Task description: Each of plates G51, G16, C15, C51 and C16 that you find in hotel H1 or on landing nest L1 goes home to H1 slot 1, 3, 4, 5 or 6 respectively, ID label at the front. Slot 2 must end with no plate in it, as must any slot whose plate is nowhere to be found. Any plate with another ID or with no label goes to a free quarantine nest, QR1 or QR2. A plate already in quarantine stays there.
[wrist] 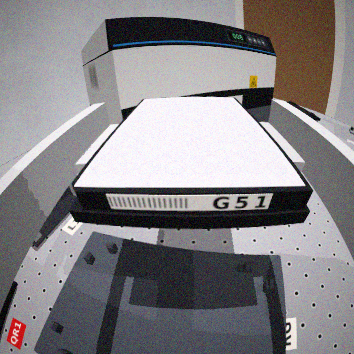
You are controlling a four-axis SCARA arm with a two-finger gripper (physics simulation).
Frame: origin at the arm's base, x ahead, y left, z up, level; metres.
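Seen in the pictures: gripper, fingertip midpoint: (188, 111).
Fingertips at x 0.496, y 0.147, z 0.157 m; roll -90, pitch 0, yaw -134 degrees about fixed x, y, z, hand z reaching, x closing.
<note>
A point is followed by its place in that frame.
Plate G51 (190, 145) @(x 0.468, y 0.173, z 0.154 m) is white-topped with a black skirt and shows in the middle of the wrist view. Its label, a barcode and "G51", faces the camera. My gripper (188, 111) @(x 0.496, y 0.147, z 0.157 m) is shut on this plate, with a pale pad against each long side. The plate is level and held above the perforated deck. A red QR1 sign (16, 333) @(x 0.515, y 0.371, z 0.013 m) lies on the deck at the lower left. Hotel H1 cannot be made out in this view.
A white and black instrument (185, 67) @(x 0.625, y 0.025, z 0.173 m) with a blue stripe and a green display stands behind the plate. A dark grey platform (165, 327) @(x 0.440, y 0.220, z 0.063 m) with small corner posts lies below. A partly cut-off white sign (291, 333) @(x 0.355, y 0.151, z 0.013 m) is at the platform's right. A brown door panel (295, 50) is at the back right.
</note>
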